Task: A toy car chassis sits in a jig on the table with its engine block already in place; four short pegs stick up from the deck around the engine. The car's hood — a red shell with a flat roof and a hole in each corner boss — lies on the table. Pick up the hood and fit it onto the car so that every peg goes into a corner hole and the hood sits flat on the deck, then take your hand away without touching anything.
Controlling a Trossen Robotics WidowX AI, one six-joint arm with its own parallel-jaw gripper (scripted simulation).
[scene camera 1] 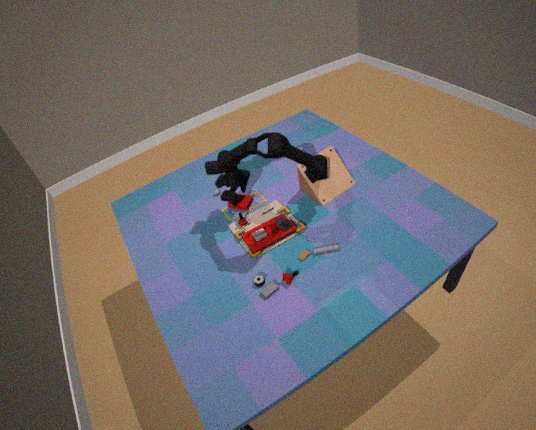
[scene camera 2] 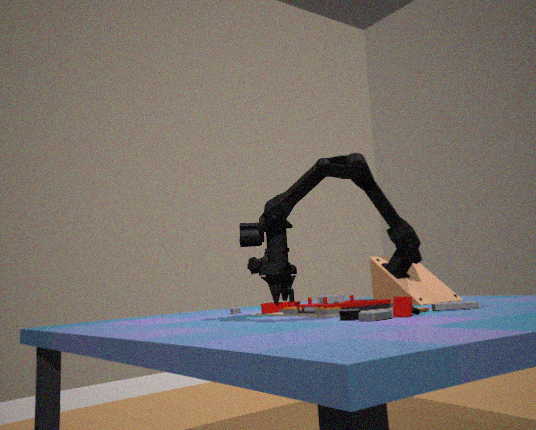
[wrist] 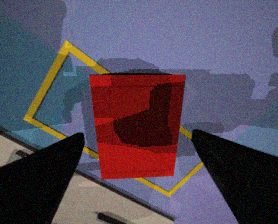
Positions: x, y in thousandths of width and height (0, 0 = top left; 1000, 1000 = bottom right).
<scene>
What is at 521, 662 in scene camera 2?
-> The gripper.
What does the gripper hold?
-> Nothing.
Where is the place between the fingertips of the gripper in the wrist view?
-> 502, 609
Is the gripper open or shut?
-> Open.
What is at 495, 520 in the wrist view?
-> A red hood.
</scene>
